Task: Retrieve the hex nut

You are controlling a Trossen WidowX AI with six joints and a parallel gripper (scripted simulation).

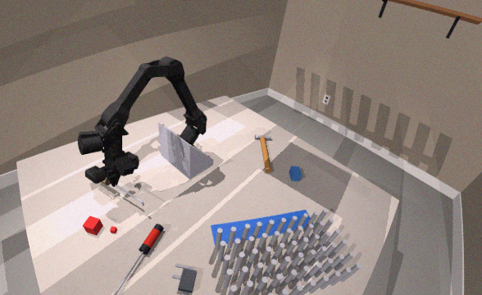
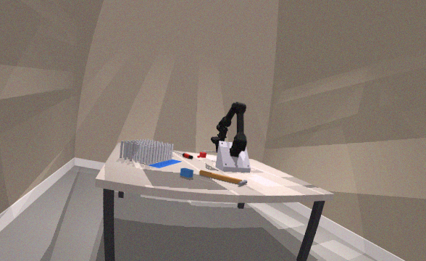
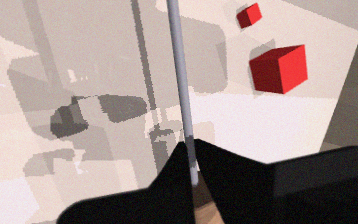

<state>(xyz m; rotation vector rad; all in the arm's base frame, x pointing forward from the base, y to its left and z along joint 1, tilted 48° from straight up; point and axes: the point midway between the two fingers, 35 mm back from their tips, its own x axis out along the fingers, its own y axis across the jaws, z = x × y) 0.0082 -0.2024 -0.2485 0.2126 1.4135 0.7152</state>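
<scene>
Now: gripper tip 13 cm short of the small red cube, 7 cm to the left of it and 6 cm above it. Round my gripper tip: hook tool 3 cm ahead, 1 cm to the left; blue cube 38 cm ahead, 66 cm to the left, 5 cm below; blue taped strip 45 cm ahead, 34 cm to the left, 7 cm below.
</scene>
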